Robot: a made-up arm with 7 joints. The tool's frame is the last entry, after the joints.
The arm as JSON. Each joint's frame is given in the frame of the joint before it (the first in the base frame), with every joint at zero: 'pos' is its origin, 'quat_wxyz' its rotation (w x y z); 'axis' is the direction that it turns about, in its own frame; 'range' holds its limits. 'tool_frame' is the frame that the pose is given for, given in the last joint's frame.
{
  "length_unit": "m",
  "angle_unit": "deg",
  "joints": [
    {
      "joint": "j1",
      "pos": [
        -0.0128,
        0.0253,
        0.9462
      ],
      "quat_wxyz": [
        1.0,
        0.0,
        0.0,
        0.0
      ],
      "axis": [
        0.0,
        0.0,
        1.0
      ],
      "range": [
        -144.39,
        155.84
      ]
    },
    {
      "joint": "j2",
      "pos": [
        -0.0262,
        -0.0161,
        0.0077
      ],
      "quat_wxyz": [
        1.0,
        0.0,
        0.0,
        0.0
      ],
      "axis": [
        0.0,
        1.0,
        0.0
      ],
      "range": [
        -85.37,
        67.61
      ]
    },
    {
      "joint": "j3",
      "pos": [
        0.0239,
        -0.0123,
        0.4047
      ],
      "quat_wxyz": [
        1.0,
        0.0,
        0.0,
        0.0
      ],
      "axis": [
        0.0,
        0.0,
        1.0
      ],
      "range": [
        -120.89,
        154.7
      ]
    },
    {
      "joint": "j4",
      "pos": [
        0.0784,
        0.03,
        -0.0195
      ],
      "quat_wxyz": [
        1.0,
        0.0,
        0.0,
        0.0
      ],
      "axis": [
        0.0,
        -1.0,
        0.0
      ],
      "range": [
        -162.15,
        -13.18
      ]
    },
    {
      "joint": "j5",
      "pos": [
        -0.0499,
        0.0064,
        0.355
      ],
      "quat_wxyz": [
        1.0,
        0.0,
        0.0,
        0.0
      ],
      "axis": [
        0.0,
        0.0,
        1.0
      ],
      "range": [
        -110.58,
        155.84
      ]
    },
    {
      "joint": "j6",
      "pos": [
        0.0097,
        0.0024,
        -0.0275
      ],
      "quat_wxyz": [
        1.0,
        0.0,
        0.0,
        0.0
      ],
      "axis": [
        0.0,
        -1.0,
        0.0
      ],
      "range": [
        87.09,
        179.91
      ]
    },
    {
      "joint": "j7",
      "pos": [
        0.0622,
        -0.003,
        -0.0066
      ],
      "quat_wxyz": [
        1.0,
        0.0,
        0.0,
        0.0
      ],
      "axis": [
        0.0,
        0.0,
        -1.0
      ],
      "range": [
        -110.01,
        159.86
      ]
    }
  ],
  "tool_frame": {
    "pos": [
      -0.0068,
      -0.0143,
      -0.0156
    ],
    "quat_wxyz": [
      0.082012,
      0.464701,
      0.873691,
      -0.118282
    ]
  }
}
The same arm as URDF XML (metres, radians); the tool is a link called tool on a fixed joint. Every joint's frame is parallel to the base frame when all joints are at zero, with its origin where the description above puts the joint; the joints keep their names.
<robot name="arm">
<joint name="tool_fixed" type="fixed"><parent link="link7"/><child link="tool"/><origin xyz="-0.0068 -0.0143 -0.0156" rpy="-3.0063 0.256 2.1814"/></joint>
<joint name="j7" type="revolute"><parent link="link6"/><child link="link7"/><origin xyz="0.0622 -0.003 -0.0066"/><axis xyz="0 0 -1"/><limit lower="-1.92" upper="2.7901"/></joint>
<joint name="j6" type="revolute"><parent link="link5"/><child link="link6"/><origin xyz="0.0097 0.0024 -0.0275"/><axis xyz="0 -1 0"/><limit lower="1.52" upper="3.14"/></joint>
<joint name="j5" type="revolute"><parent link="link4"/><child link="link5"/><origin xyz="-0.0499 0.0064 0.355"/><axis xyz="0 0 1"/><limit lower="-1.93" upper="2.7199"/></joint>
<joint name="j4" type="revolute"><parent link="link3"/><child link="link4"/><origin xyz="0.0784 0.03 -0.0195"/><axis xyz="0 -1 0"/><limit lower="-2.8301" upper="-0.23"/></joint>
<joint name="j3" type="revolute"><parent link="link2"/><child link="link3"/><origin xyz="0.0239 -0.0123 0.4047"/><axis xyz="0 0 1"/><limit lower="-2.1099" upper="2.7"/></joint>
<joint name="j2" type="revolute"><parent link="link1"/><child link="link2"/><origin xyz="-0.0262 -0.0161 0.0077"/><axis xyz="0 1 0"/><limit lower="-1.49" upper="1.18"/></joint>
<joint name="j1" type="revolute"><parent link="base_link"/><child link="link1"/><origin xyz="-0.0128 0.0253 0.9462"/><axis xyz="0 0 1"/><limit lower="-2.5201" upper="2.7199"/></joint>
<link name="base_link"/>
<link name="link1"/>
<link name="link2"/>
<link name="link3"/>
<link name="link4"/>
<link name="link5"/>
<link name="link6"/>
<link name="link7"/>
<link name="tool"/>
</robot>

